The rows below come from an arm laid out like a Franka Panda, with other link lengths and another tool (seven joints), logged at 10 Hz.
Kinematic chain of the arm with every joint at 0, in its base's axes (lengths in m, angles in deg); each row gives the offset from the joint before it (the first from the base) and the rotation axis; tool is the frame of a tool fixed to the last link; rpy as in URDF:
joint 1: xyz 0 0 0.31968 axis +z
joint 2: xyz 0 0 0 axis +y
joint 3: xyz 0 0 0.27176 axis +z
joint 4: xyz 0.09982 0 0 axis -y
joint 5: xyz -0.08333 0 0.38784 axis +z
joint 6: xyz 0 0 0 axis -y
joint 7: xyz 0.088 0 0 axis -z
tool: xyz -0.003 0.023 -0.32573 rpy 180 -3.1 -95.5
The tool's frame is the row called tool.
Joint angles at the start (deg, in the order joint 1, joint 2, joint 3, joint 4, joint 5, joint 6, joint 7):
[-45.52, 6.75, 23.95, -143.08, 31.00, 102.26, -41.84]
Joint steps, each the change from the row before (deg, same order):
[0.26, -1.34, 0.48, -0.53, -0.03, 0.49, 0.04]
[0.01, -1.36, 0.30, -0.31, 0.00, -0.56, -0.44]
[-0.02, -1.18, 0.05, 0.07, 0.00, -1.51, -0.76]
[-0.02, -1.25, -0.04, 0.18, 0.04, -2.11, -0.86]
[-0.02, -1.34, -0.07, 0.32, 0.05, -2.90, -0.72]
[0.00, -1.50, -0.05, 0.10, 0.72, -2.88, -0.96]
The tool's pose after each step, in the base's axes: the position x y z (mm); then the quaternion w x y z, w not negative. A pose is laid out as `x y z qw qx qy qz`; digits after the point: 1 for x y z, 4 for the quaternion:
302.5 76.1 50.2 0.1004 -0.6241 0.6563 0.4119
301.6 75.8 55.4 0.0998 -0.6309 0.6526 0.4075
299.7 75.9 64.0 0.1017 -0.6375 0.6453 0.4085
296.8 76.6 75.3 0.1044 -0.6437 0.6359 0.4128
292.1 78.5 90.0 0.1064 -0.6485 0.6248 0.4216
288.3 83.0 105.9 0.1134 -0.6518 0.6138 0.4309

